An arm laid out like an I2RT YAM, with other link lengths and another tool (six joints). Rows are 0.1 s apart.
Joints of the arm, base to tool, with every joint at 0 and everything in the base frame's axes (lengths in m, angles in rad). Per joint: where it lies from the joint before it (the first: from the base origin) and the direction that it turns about. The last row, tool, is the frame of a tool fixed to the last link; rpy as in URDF.
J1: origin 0 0 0.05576 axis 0 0 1
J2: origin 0.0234 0.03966 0.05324 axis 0 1 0
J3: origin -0.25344 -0.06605 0 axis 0 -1 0
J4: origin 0.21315 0.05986 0.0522 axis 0 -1 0
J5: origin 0.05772 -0.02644 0.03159 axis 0 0 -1
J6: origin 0.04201 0 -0.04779 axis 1 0 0
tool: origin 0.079 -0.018 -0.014 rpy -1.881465 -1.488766 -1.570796
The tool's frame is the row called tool.
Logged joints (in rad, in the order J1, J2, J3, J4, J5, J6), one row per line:
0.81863, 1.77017, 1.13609, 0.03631, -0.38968, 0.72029
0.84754, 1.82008, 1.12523, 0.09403, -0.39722, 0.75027
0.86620, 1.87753, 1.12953, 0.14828, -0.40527, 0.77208
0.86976, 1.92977, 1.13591, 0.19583, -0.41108, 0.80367
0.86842, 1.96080, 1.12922, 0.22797, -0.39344, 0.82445
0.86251, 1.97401, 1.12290, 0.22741, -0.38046, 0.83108
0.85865, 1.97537, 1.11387, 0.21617, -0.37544, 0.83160
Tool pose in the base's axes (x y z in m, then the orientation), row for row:
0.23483, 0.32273, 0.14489, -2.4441, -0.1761, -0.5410
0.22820, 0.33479, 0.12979, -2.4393, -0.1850, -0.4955
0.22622, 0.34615, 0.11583, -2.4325, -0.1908, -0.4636
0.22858, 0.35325, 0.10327, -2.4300, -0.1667, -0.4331
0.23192, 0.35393, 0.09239, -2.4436, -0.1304, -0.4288
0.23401, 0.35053, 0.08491, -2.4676, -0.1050, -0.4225
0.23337, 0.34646, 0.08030, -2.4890, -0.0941, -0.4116
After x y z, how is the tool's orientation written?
As a rotation vector, in radians.
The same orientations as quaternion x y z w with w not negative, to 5 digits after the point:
-0.92571, -0.06670, -0.20491, 0.31084
-0.92681, -0.07029, -0.18827, 0.31723
-0.92689, -0.07270, -0.17665, 0.32308
-0.92802, -0.06366, -0.16540, 0.32767
-0.93096, -0.04968, -0.16336, 0.32273
-0.93543, -0.03980, -0.16016, 0.31261
-0.93937, -0.03551, -0.15534, 0.30365

